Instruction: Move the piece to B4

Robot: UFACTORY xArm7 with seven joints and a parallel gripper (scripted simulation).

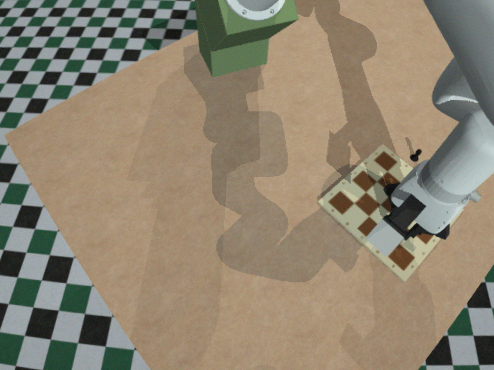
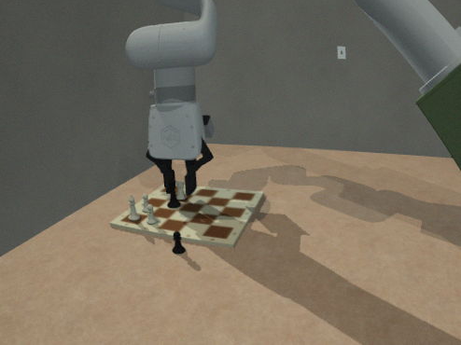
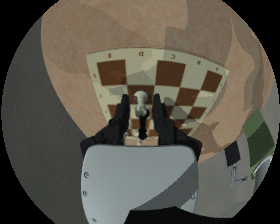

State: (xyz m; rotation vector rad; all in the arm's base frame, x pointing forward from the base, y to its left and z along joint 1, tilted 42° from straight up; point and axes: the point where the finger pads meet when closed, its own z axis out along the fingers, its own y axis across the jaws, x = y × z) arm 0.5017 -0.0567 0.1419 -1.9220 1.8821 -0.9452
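My hand is 2 cm above the white rook-like piece. The rest, counted from my hand: chessboard 4 cm to the left, 3 cm below, 3 cm behind; then black piece 4 cm to the left, 1 cm below; then black pawn 18 cm to the left, 5 cm behind, 2 cm below.
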